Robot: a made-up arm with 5 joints.
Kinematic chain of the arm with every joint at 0, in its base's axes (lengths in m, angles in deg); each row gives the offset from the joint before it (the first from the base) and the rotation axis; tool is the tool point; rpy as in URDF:
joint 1: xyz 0.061 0 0.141 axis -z
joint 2: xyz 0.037 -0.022 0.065 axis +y
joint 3: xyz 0.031 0 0.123 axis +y
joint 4: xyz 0.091 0 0.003 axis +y
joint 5: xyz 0.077 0.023 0 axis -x
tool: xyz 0 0 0 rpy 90 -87.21 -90
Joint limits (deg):
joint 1: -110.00..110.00
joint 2: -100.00..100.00
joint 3: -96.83..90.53
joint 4: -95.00..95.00
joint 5: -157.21..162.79
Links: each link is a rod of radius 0.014 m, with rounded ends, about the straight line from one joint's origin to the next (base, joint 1, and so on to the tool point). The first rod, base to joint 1, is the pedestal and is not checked.
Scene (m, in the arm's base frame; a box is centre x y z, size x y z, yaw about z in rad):
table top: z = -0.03
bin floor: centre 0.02 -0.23 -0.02 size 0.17 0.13 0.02 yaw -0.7
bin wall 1: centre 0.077 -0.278 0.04 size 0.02 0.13 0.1 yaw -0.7
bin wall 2: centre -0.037 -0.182 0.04 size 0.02 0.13 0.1 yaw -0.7
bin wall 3: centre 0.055 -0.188 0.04 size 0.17 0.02 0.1 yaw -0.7
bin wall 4: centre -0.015 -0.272 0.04 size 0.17 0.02 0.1 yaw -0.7
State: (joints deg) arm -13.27 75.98 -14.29 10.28 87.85
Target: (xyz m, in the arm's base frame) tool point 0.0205 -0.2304 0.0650
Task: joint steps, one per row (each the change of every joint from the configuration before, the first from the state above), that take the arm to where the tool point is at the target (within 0.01 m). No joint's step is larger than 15 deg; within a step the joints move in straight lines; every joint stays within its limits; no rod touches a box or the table.
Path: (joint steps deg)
1: 11.75 -6.23 -0.19 -6.49 -2.72
2: 11.75 -6.23 -0.19 -6.50 -2.72
3: 11.75 -6.23 -0.19 -6.49 -2.72
4: 11.75 -6.24 -0.18 -6.49 -2.72
5: 13.30 -2.28 3.74 8.49 2.18
6: 13.30 -2.29 3.74 8.49 2.17
7: 13.29 -2.29 3.73 8.49 2.18
8: 13.30 -2.29 3.74 8.49 2.17
9: 13.29 -2.29 3.74 8.49 2.18
10: 0.00 10.56 -4.89 -4.74 0.00
11: 0.00 10.56 -4.89 -4.73 0.00
12: 0.00 10.56 -4.89 -4.74 0.00

